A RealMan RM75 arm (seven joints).
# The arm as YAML. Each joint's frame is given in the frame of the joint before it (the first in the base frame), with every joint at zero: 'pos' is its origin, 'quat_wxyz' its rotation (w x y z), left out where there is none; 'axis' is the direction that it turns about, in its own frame. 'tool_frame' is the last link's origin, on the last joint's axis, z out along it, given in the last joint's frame.
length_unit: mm
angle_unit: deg
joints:
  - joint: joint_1
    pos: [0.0, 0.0, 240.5]
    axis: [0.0, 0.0, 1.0]
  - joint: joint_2
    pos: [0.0, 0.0, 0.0]
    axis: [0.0, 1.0, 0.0]
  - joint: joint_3
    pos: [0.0, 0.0, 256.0]
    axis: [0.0, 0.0, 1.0]
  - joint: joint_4
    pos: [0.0, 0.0, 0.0]
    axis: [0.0, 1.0, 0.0]
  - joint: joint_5
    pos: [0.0, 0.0, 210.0]
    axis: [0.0, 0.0, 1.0]
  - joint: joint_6
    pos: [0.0, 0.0, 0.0]
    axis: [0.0, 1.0, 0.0]
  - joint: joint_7
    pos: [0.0, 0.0, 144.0]
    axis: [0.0, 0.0, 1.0]
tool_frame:
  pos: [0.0, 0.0, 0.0]
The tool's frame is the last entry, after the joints.
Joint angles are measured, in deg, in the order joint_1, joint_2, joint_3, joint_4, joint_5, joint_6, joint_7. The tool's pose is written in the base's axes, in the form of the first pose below.
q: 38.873 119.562 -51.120 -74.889 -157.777 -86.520 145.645
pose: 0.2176, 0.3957, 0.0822, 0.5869, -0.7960, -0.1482, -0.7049, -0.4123, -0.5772
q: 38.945 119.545 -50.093 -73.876 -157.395 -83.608 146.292
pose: 0.2206, 0.4016, 0.0847, 0.5785, -0.7908, -0.1998, -0.7187, -0.3784, -0.5833
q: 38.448 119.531 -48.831 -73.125 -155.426 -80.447 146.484
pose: 0.2237, 0.4064, 0.0880, 0.5708, -0.7760, -0.2685, -0.7417, -0.3469, -0.5741
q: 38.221 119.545 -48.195 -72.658 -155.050 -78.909 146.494
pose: 0.2269, 0.4083, 0.0898, 0.5650, -0.7704, -0.2954, -0.7491, -0.3288, -0.5752
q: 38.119 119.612 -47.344 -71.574 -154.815 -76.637 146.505
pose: 0.2316, 0.4114, 0.0908, 0.5554, -0.7642, -0.3279, -0.7584, -0.3038, -0.5766
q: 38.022 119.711 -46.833 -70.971 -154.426 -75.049 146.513
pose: 0.2340, 0.4135, 0.0914, 0.5501, -0.7572, -0.3522, -0.7653, -0.2884, -0.5754
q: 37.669 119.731 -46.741 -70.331 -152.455 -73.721 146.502
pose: 0.2339, 0.4149, 0.0898, 0.5429, -0.7477, -0.3825, -0.7817, -0.2835, -0.5555
